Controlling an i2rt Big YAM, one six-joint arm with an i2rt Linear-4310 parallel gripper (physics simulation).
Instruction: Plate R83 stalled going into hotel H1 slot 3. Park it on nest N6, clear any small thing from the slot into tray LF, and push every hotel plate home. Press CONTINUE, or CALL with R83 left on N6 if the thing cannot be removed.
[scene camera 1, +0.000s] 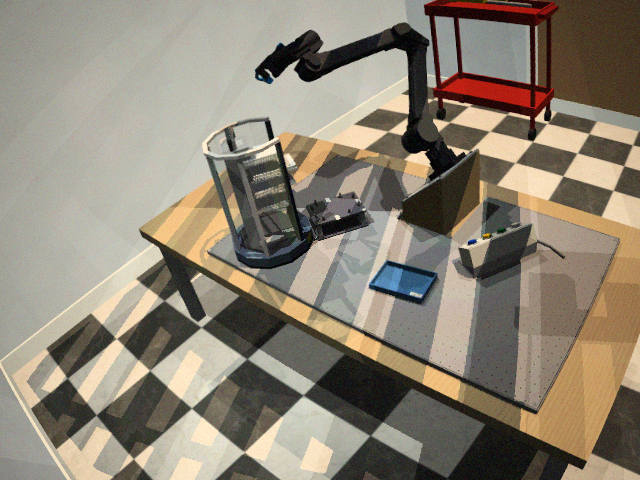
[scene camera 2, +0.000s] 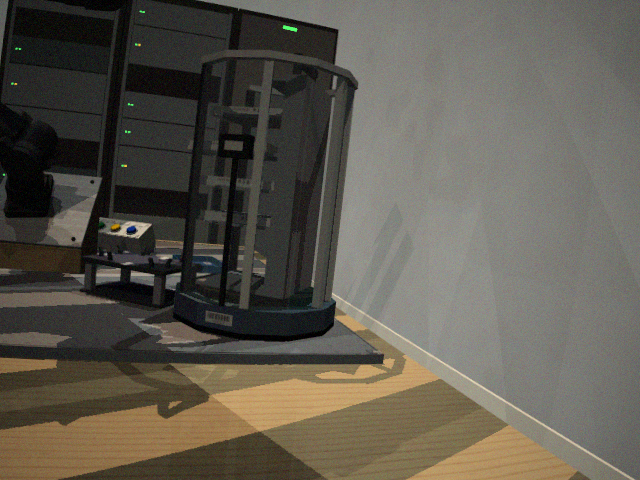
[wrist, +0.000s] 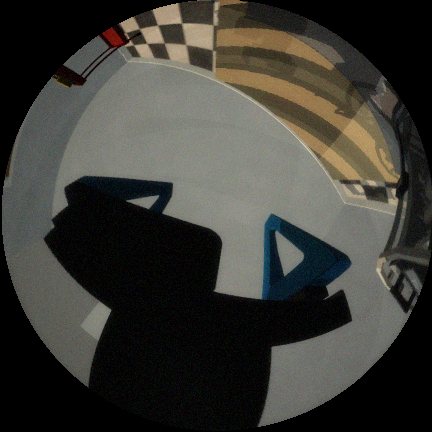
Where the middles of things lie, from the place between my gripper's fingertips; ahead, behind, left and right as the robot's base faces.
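Cylindrical plate rack (scene camera 2: 272, 131): my hand is 270 mm above it, 170 mm to the right of it and 270 mm short of it. Blue tray (scene camera 1: 413, 296): far below my hand, far to the left of it and a good way ahead of it.
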